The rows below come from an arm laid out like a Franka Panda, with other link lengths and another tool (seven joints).
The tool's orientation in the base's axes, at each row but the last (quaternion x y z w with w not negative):
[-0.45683, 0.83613, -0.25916, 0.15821]
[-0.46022, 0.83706, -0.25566, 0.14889]
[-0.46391, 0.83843, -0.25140, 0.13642]
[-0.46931, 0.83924, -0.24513, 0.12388]
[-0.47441, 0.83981, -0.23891, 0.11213]
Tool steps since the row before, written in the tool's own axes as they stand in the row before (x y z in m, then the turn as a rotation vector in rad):
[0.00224, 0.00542, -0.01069, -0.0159, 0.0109, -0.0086]
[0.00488, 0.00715, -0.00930, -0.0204, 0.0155, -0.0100]
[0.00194, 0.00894, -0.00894, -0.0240, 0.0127, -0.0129]
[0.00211, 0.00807, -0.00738, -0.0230, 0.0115, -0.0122]
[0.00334, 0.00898, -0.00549, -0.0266, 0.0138, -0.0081]
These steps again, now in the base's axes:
[-0.01025, 0.00362, 0.00552, -0.0033, 0.0208, 0.0012]
[-0.01207, 0.00176, 0.00356, -0.0048, 0.0271, -0.0002]
[-0.01150, 0.00496, 0.00259, -0.0022, 0.0297, 0.0037]
[-0.01022, 0.00393, 0.00205, -0.0015, 0.0282, 0.0038]
[-0.01071, 0.00269, 0.00029, 0.0003, 0.0310, -0.0011]

